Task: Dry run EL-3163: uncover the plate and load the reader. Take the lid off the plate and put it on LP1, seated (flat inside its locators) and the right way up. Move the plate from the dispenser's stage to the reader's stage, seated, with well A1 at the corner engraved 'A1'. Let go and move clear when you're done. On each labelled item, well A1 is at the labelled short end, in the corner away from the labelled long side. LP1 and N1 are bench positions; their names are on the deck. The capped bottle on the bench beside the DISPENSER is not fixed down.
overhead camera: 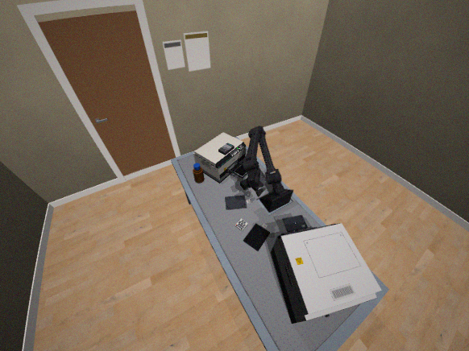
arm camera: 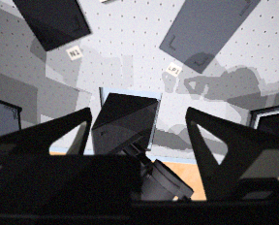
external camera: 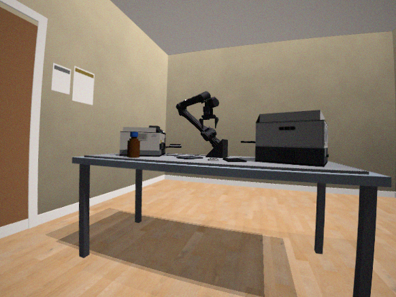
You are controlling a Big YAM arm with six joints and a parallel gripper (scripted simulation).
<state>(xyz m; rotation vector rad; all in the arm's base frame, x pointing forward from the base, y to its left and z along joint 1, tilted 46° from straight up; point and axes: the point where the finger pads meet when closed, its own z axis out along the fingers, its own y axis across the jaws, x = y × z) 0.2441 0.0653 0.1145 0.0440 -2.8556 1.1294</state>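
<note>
The dark see-through lid lies 330 mm to the right of my hand, 140 mm below it and 130 mm behind it. Round my hand: well plate (330 mm to the right, 140 mm below, 130 mm behind); then bench position N1 (230 mm below, 200 mm to the left, 100 mm ahead); then grey-blue LP1 pad (230 mm below, 120 mm to the right, 70 mm ahead).
</note>
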